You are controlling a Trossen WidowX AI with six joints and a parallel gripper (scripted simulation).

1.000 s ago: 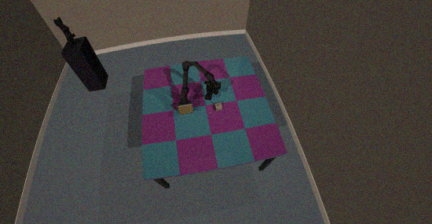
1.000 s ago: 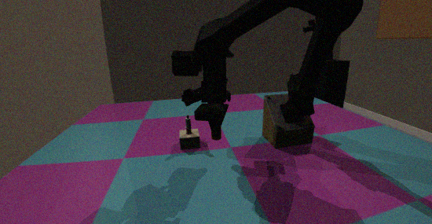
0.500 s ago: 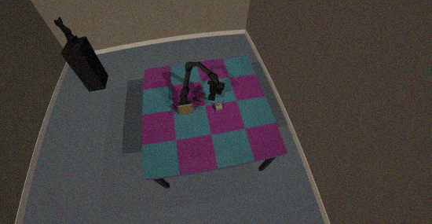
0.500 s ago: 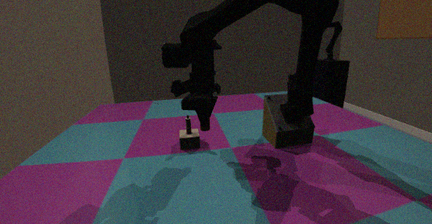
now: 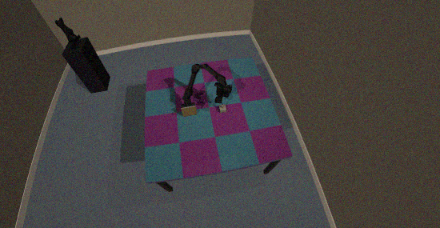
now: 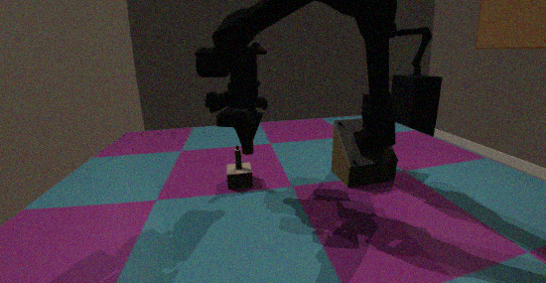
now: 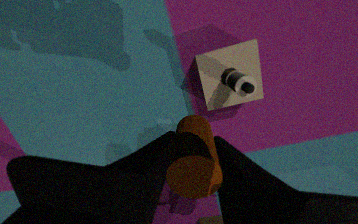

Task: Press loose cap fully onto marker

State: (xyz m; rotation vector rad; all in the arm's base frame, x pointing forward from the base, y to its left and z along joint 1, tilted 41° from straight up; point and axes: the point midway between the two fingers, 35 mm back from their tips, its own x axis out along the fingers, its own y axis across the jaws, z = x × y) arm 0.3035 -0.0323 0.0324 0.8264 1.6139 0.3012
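Right now the holder block is 90 mm below my gripper tip, 40 mm to the right of it and 20 mm ahead of it. From my gripper tip the other things lie so: orange cap (10 mm above).
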